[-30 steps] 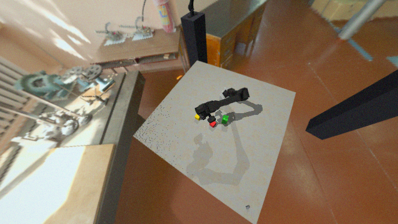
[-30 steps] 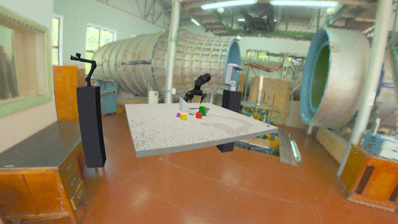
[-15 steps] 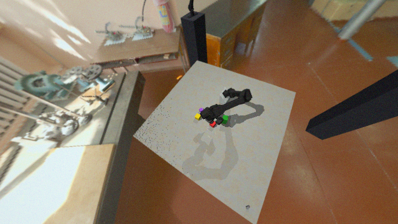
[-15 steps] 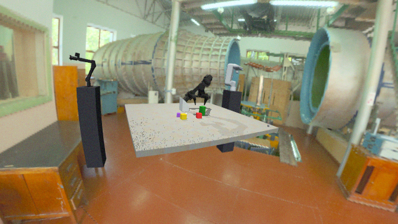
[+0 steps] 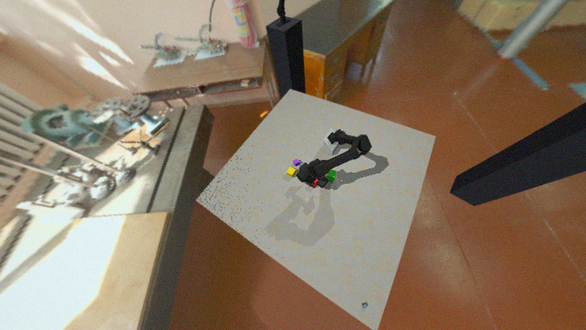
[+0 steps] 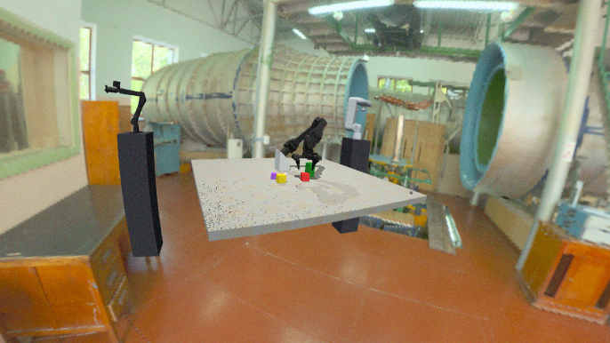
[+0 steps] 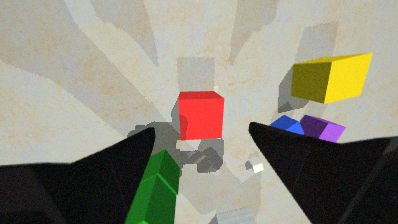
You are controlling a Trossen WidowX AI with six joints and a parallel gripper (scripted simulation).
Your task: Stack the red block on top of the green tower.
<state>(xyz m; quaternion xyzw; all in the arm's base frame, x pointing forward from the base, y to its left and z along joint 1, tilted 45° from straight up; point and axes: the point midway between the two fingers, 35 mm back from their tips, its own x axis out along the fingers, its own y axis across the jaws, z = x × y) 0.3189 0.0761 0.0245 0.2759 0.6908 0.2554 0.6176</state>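
Now: the red block 40 mm below my gripper tip. The rest, counted from my gripper tip: small white piece 120 mm behind, 100 mm to the right, 60 mm below; yellow block 170 mm to the right, 40 mm below, 30 mm ahead; blue block 140 mm to the right, 50 mm below, 50 mm behind.
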